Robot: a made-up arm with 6 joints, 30 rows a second.
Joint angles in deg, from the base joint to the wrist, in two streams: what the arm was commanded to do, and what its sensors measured. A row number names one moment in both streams.
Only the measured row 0 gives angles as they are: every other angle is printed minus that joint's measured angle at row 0.
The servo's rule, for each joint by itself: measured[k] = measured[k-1] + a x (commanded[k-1-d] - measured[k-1]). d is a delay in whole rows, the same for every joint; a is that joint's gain. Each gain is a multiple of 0.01, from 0.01 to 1. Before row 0 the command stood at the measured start. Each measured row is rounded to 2 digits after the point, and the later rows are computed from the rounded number. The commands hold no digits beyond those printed.
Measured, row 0:
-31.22 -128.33 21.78 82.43 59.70 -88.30
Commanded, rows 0 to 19:
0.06 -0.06 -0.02 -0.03 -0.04 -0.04
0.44 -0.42 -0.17 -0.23 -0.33 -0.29
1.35 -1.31 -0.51 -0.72 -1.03 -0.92
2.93 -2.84 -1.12 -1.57 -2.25 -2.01
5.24 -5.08 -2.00 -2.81 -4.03 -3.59
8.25 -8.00 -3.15 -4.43 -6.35 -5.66
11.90 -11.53 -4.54 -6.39 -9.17 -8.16
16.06 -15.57 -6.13 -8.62 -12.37 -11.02
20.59 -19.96 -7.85 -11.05 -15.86 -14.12
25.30 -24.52 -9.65 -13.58 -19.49 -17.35
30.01 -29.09 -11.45 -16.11 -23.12 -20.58
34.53 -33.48 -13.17 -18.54 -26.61 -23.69
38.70 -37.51 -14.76 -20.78 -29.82 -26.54
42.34 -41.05 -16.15 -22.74 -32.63 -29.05
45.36 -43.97 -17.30 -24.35 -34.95 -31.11
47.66 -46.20 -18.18 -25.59 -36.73 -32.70
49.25 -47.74 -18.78 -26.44 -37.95 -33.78
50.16 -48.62 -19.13 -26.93 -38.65 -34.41
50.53 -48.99 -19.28 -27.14 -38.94 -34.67
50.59 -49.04 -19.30 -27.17 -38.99 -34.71
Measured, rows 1 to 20:
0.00 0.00 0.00 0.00 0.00 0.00
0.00 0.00 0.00 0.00 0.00 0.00
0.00 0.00 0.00 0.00 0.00 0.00
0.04 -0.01 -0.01 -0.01 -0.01 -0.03
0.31 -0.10 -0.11 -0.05 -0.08 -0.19
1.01 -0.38 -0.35 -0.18 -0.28 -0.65
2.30 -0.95 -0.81 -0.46 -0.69 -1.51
4.27 -1.90 -1.52 -0.93 -1.39 -2.82
6.94 -3.30 -2.50 -1.63 -2.43 -4.61
10.26 -5.19 -3.72 -2.58 -3.85 -6.85
14.15 -7.58 -5.17 -3.79 -5.64 -9.48
18.46 -10.43 -6.78 -5.24 -7.79 -12.40
23.04 -13.67 -8.50 -6.91 -10.25 -15.52
27.71 -17.22 -10.27 -8.75 -12.95 -18.71
32.28 -20.96 -12.01 -10.71 -15.82 -21.85
36.58 -24.77 -13.66 -12.72 -18.76 -24.80
40.44 -28.51 -15.15 -14.72 -21.67 -27.48
43.74 -32.07 -16.44 -16.65 -24.46 -29.77
46.37 -35.32 -17.48 -18.44 -27.04 -31.62
48.30 -38.18 -18.26 -20.04 -29.33 -32.98
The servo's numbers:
d 3
a 0.67 0.23 0.60 0.20 0.21 0.63

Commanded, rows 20 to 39:
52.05 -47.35 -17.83 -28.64 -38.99 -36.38
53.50 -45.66 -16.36 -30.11 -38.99 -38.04
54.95 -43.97 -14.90 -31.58 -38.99 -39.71
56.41 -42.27 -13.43 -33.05 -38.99 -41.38
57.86 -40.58 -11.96 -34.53 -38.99 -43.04
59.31 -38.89 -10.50 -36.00 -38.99 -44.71
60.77 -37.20 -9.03 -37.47 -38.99 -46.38
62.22 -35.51 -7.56 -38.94 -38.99 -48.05
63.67 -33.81 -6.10 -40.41 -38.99 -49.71
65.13 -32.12 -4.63 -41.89 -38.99 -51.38
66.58 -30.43 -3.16 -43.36 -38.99 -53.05
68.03 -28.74 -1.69 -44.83 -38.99 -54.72
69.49 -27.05 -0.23 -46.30 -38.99 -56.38
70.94 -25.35 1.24 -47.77 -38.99 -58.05
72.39 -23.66 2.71 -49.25 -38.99 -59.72
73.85 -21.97 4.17 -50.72 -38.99 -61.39
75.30 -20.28 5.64 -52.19 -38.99 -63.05
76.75 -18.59 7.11 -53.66 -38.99 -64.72
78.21 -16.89 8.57 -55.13 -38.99 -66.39
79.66 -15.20 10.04 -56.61 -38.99 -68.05
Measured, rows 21 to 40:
49.55 -40.58 -18.78 -21.42 -31.29 -33.88
50.21 -42.51 -19.08 -22.56 -32.90 -34.38
50.46 -44.01 -19.21 -23.48 -34.18 -34.59
51.53 -44.78 -18.38 -24.51 -35.19 -35.72
52.85 -44.98 -17.17 -25.63 -35.99 -37.18
54.26 -44.75 -15.81 -26.82 -36.62 -38.77
55.70 -44.18 -14.38 -28.07 -37.12 -40.41
57.15 -43.35 -12.93 -29.36 -37.51 -42.07
58.60 -42.32 -11.47 -30.69 -37.82 -43.73
60.05 -41.14 -10.01 -32.05 -38.07 -45.40
61.50 -39.85 -8.54 -33.43 -38.26 -47.07
62.95 -38.46 -7.08 -34.83 -38.41 -48.73
64.41 -37.00 -5.61 -36.24 -38.53 -50.40
65.86 -35.49 -4.14 -37.66 -38.63 -52.07
67.31 -33.94 -2.67 -39.09 -38.71 -53.74
68.77 -32.36 -1.21 -40.53 -38.77 -55.40
70.22 -30.75 0.26 -41.98 -38.82 -57.07
71.67 -29.12 1.73 -43.43 -38.86 -58.74
73.13 -27.48 3.19 -44.89 -38.89 -60.41
74.58 -25.82 4.66 -46.35 -38.91 -62.07

